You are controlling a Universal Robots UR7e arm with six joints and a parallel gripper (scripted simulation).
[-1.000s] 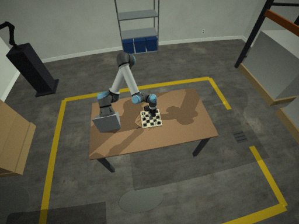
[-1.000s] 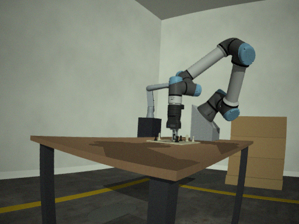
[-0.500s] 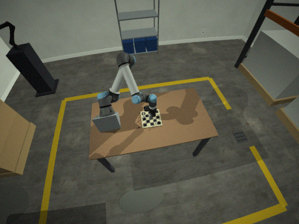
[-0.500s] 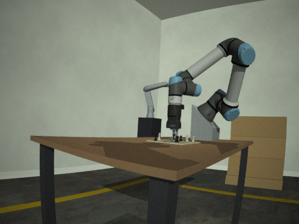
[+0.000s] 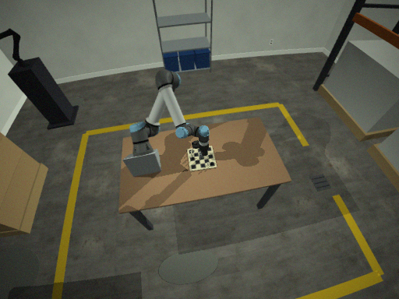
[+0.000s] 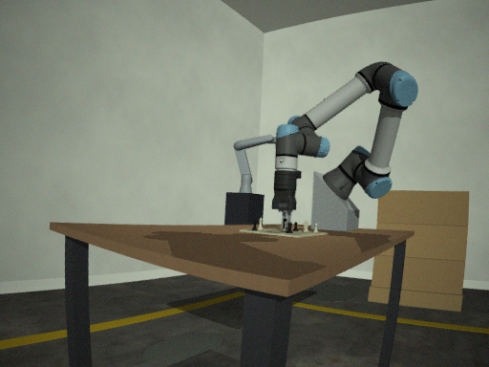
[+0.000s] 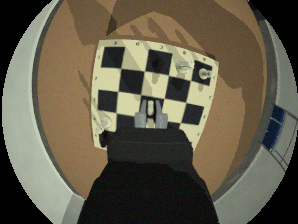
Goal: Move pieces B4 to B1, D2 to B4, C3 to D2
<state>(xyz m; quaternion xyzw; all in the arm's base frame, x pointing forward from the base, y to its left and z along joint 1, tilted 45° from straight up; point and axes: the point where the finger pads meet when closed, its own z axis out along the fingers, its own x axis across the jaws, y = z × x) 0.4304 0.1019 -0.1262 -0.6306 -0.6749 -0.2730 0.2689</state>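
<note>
The chessboard lies 30 mm below my hand. Also, from my hand: black piece: 40 mm to the left, 40 mm ahead, 10 mm below; then white piece: 70 mm behind, 40 mm to the left, 10 mm below.
</note>
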